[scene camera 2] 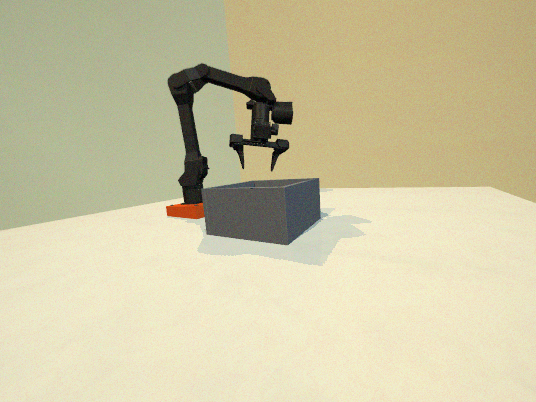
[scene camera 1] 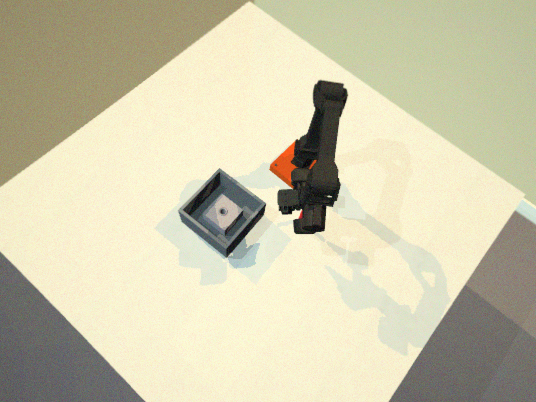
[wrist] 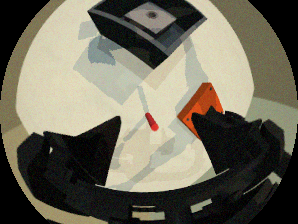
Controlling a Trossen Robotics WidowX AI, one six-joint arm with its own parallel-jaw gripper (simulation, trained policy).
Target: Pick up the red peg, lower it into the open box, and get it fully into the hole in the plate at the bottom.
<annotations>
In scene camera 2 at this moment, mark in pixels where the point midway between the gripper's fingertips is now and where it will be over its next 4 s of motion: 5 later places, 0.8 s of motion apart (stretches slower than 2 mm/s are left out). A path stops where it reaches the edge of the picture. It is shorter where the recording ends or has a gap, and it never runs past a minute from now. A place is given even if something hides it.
My gripper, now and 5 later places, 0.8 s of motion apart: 257,170; 256,199; 252,196; 257,169; 260,174; 265,198
</annotations>
